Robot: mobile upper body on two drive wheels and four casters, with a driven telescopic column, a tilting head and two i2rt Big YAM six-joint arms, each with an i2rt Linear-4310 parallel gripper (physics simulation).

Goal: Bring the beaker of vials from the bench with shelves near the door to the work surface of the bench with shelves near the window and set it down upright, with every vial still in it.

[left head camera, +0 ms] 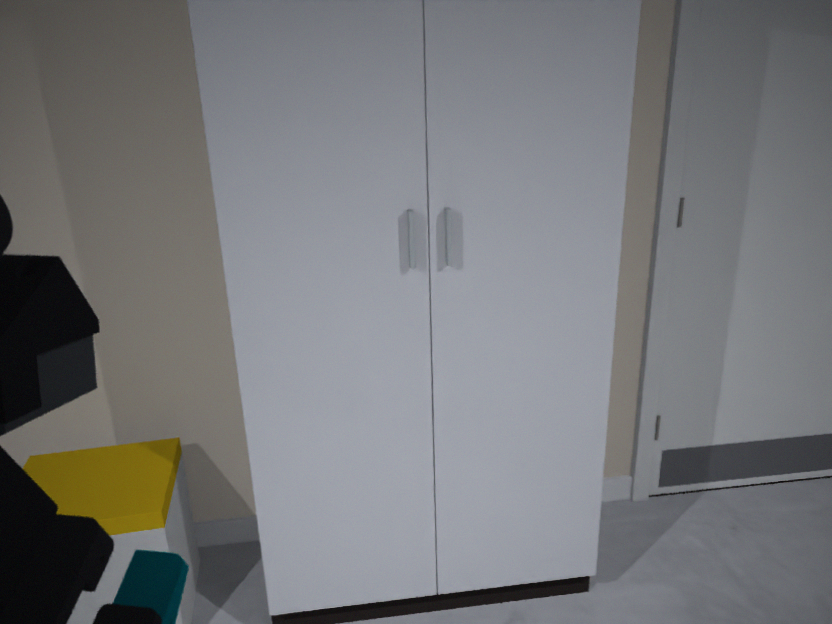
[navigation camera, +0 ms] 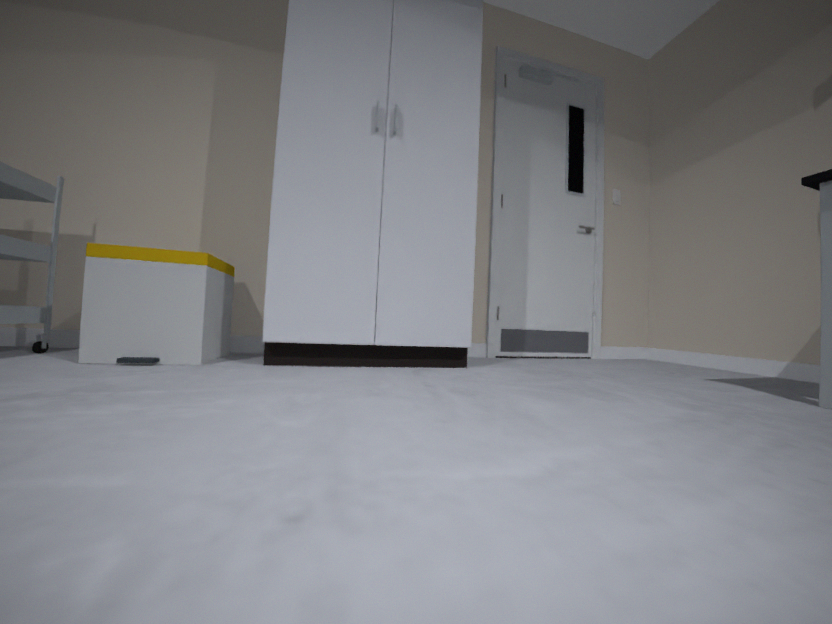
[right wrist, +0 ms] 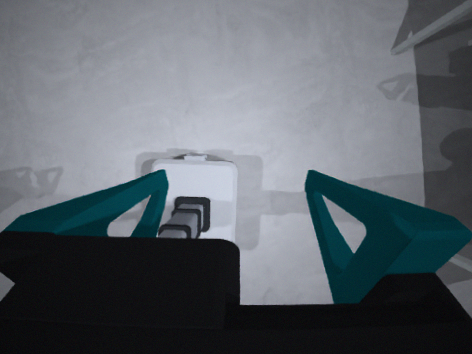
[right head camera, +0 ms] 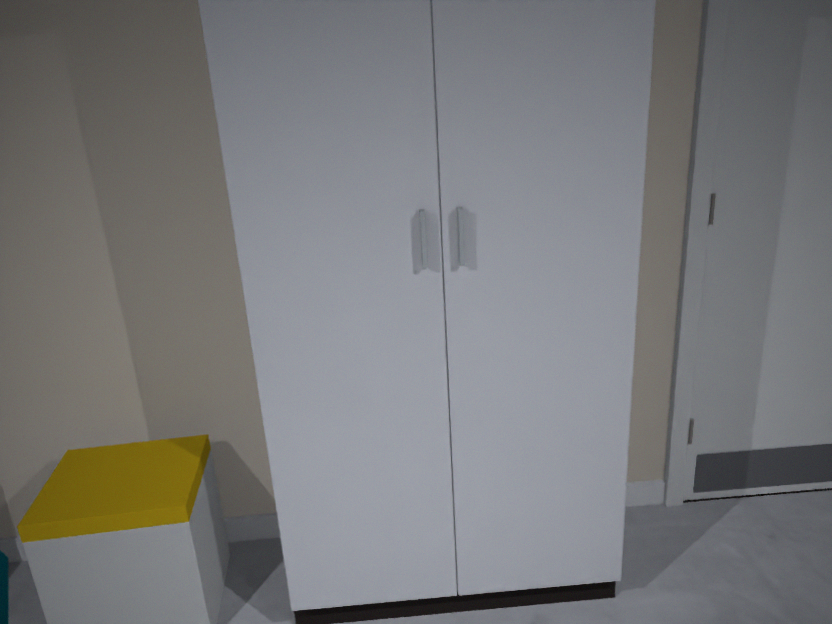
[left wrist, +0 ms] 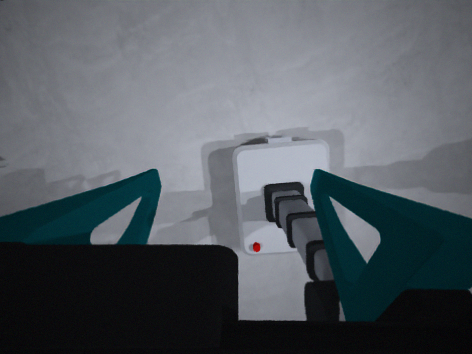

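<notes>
The beaker of vials does not show in these views. At the right edge of the navigation camera view, part of a table or bench (navigation camera: 825,282) shows, with a dark top and a pale leg; I cannot tell which bench it is. My left gripper (left wrist: 235,177) is open, its teal fingers wide apart above the robot's white base. My right gripper (right wrist: 236,177) is open and empty, also held over the floor by the base. One teal finger of the left gripper shows at the lower left of the left head camera view.
A tall white cabinet (left head camera: 336,335) (right head camera: 349,335) (navigation camera: 329,201) stands ahead. A white bin with a yellow lid (left head camera: 114,476) (right head camera: 127,476) (navigation camera: 144,302) stands left of it. A door (left head camera: 772,268) (right head camera: 799,268) (navigation camera: 544,268) is at its right. A wheeled cart (navigation camera: 53,248) stands at the far left.
</notes>
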